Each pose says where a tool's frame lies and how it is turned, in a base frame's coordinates. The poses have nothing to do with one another.
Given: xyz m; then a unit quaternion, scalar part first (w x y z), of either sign.
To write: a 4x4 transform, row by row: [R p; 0 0 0 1], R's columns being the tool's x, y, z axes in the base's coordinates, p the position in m. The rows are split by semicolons. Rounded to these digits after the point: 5 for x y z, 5 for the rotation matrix.
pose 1, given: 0.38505, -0.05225, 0.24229, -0.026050, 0.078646, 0.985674, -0.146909
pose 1, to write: -0.98627, 0.14738, -0.07446, 0.38505; 0.16269, 0.94447, -0.28551, -0.05225; 0.02825, -0.29371, -0.95548, 0.24229; 0, 0, 0, 1
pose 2, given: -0.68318, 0.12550, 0.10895, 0.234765, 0.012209, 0.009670, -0.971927
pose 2, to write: -0.88947, 0.45659, -0.01919, -0.68318; -0.45611, -0.88958, -0.02453, 0.12550; -0.02827, -0.01306, 0.99951, 0.10895; 0, 0, 0, 1
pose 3, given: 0.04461, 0.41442, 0.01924, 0.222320, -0.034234, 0.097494, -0.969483
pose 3, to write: -0.89880, 0.42440, 0.10973, 0.04461; -0.43775, -0.88214, -0.17382, 0.41442; 0.02303, -0.20426, 0.97865, 0.01924; 0, 0, 0, 1
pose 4, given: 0.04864, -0.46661, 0.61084, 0.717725, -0.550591, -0.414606, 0.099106
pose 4, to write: 0.63656, 0.31430, -0.70428, 0.04864; 0.59882, 0.37405, 0.70817, -0.46661; 0.48601, -0.87253, 0.04990, 0.61084; 0, 0, 0, 1
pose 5, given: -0.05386, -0.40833, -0.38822, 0.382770, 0.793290, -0.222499, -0.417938
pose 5, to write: 0.55164, -0.03306, -0.83342, -0.05386; -0.67296, -0.60796, -0.42131, -0.40833; -0.49276, 0.79328, -0.35763, -0.38822; 0, 0, 0, 1
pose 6, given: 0.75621, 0.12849, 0.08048, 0.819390, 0.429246, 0.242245, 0.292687
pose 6, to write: 0.71130, -0.27168, 0.64826, 0.75621; 0.68761, 0.46016, -0.56164, 0.12849; -0.14572, 0.84524, 0.51413, 0.08048; 0, 0, 0, 1
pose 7, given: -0.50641, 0.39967, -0.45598, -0.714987, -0.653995, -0.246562, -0.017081
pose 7, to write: 0.87783, 0.29808, 0.37492, -0.50641; 0.34693, 0.14400, -0.92677, 0.39967; -0.33024, 0.94362, 0.02300, -0.45598; 0, 0, 0, 1
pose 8, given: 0.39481, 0.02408, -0.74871, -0.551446, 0.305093, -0.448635, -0.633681
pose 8, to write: -0.20565, -0.97263, 0.10813, 0.39481; 0.42513, 0.01073, 0.90507, 0.02408; -0.88146, 0.23210, 0.41129, -0.74871; 0, 0, 0, 1
